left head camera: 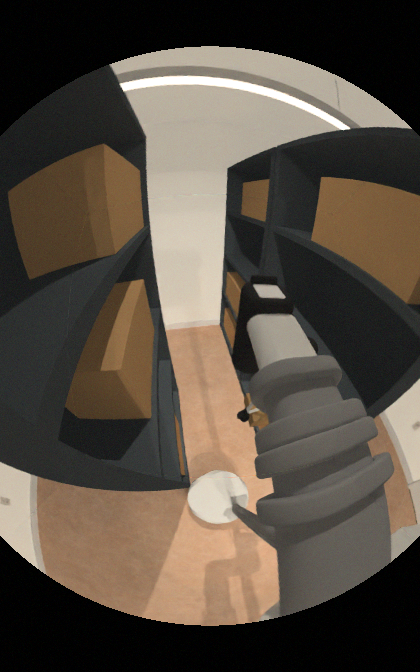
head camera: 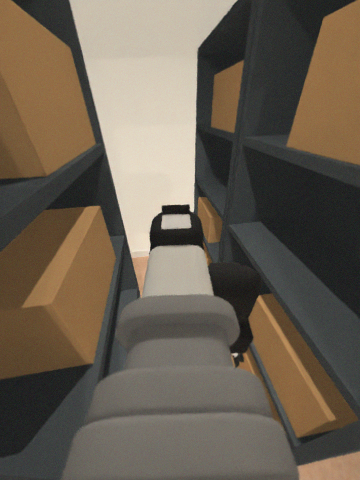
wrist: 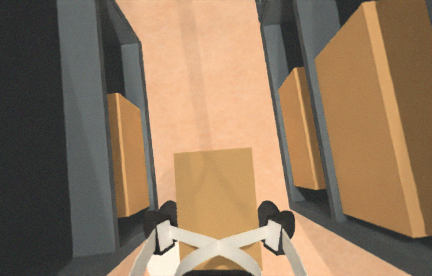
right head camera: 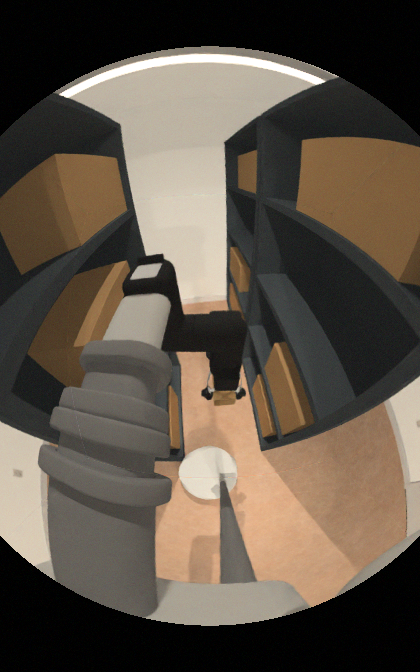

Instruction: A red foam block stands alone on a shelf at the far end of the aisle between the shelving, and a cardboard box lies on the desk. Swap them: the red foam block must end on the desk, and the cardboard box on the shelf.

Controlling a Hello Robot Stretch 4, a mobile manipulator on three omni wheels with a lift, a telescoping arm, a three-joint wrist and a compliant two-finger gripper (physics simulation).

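Frame: origin at the robot's base, x ahead, y left, z up, level; metres.
Where they show: gripper, fingertip midpoint: point(wrist: 218, 217).
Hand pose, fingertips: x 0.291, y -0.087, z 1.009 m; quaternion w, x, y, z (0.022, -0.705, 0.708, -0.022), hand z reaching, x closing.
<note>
After its pixels a point has its place.
The cardboard box point(wrist: 216, 195) @[x 0.316, y -0.086, z 1.059 m] point(right head camera: 224, 398) point(left head camera: 258, 418) is light brown and is held between the fingertips of my gripper point(wrist: 218, 217) @[x 0.291, y -0.087, z 1.009 m] point(right head camera: 224, 393). The gripper is shut on it, with one pad against each side. The box hangs above the aisle floor, pointing away from the wrist in the wrist view. In the head camera view the arm and wrist cover most of the gripper, and the box cannot be made out there. The red foam block and the desk do not show in these views.
Dark shelving point(right head camera: 259, 215) point(left head camera: 272, 215) with brown boxes point(right head camera: 350, 195) point(wrist: 380, 130) @[x 0.408, y -0.399, z 0.747 m] stands on the right. More shelving point(left head camera: 145, 190) with boxes point(left head camera: 127, 340) point(right head camera: 95, 195) stands close on the left. The aisle floor point(left head camera: 200, 360) runs between them to a pale wall point(head camera: 155, 150) @[x 1.961, y 0.188, z 1.221 m].
</note>
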